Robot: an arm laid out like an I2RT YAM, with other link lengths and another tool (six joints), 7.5 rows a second.
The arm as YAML. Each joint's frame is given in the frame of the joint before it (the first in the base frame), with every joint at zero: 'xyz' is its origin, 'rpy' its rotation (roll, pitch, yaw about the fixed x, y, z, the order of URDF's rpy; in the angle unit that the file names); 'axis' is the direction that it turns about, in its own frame. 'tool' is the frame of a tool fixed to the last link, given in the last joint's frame.
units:
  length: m
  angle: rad
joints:
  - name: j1
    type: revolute
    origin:
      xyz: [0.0, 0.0, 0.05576]
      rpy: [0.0, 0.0, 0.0]
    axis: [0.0, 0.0, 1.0]
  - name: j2
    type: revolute
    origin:
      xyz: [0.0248, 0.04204, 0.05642]
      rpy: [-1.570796, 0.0, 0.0]
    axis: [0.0, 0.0, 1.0]
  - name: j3
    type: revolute
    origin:
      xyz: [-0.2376, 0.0, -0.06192]
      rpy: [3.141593, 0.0, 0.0]
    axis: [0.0, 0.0, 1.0]
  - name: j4
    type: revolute
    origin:
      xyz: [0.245, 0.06, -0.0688]
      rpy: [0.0, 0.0, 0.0]
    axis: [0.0, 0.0, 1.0]
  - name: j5
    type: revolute
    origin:
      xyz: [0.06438, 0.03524, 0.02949]
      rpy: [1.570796, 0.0, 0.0]
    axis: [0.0, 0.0, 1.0]
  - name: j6
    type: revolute
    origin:
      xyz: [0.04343, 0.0, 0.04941]
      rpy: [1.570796, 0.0, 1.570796]
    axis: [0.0, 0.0, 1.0]
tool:
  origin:
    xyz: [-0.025, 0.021, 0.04]
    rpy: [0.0, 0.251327, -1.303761]
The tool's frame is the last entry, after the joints.
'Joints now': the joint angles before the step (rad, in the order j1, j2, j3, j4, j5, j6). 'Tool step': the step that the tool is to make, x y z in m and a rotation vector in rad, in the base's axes. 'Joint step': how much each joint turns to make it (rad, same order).
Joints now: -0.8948 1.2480 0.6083 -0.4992 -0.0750 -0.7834
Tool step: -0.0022 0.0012 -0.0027 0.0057 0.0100 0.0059
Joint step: -0.0032 0.0022 -0.0091 -0.0001 0.0001 -0.0100
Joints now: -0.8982 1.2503 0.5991 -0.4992 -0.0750 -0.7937
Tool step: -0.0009 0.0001 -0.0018 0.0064 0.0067 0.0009
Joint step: -0.0027 0.0076 -0.0019 0.0000 -0.0003 -0.0039
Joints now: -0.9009 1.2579 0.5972 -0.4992 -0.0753 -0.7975
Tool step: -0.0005 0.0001 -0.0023 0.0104 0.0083 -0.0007
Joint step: -0.0017 0.0133 0.0000 -0.0001 -0.0003 -0.0009
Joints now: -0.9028 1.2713 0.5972 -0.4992 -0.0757 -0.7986
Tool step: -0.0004 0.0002 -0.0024 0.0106 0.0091 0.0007
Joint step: -0.0007 0.0143 0.0003 -0.0001 0.0000 -0.0015
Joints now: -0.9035 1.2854 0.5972 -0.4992 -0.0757 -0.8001
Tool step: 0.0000 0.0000 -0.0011 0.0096 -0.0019 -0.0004
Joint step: -0.0034 0.0074 0.0004 0.0006 -0.0080 0.0000
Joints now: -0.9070 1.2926 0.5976 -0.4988 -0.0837 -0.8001
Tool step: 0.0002 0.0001 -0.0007 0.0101 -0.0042 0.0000
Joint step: -0.0032 0.0060 0.0010 -0.0004 -0.0100 0.0005
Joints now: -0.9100 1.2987 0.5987 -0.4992 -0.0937 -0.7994
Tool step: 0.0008 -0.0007 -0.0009 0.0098 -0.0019 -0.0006
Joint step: -0.0023 0.0124 0.0049 0.0010 -0.0076 0.0011
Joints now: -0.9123 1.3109 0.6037 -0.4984 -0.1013 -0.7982
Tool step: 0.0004 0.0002 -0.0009 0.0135 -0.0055 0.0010
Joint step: -0.0034 0.0083 0.0017 -0.0007 -0.0133 0.0003
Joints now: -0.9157 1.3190 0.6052 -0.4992 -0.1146 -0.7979
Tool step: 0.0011 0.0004 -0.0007 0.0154 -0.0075 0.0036
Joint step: -0.0012 0.0099 0.0036 -0.0012 -0.0160 0.0008
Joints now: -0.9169 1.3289 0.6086 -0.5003 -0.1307 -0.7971
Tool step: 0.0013 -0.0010 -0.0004 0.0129 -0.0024 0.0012
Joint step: -0.0022 0.0156 0.0096 -0.0027 -0.0103 0.0002
